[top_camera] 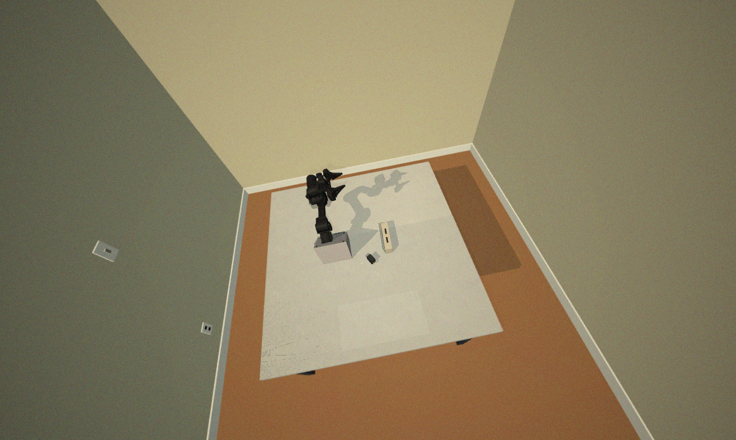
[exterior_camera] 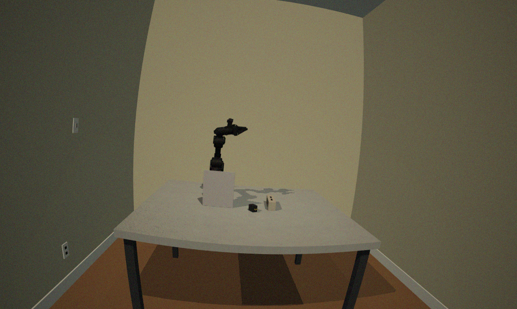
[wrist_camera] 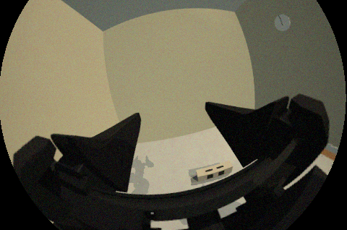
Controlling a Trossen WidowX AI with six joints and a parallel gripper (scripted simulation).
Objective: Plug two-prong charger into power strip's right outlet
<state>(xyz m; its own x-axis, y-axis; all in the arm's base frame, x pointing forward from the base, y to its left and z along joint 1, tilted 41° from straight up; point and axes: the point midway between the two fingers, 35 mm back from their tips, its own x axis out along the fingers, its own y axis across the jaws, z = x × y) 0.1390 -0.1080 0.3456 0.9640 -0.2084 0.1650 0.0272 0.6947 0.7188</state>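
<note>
Right now my gripper tip is 40 mm short of the dark two-prong charger, 290 mm to the left of it and 470 mm above it.
</note>
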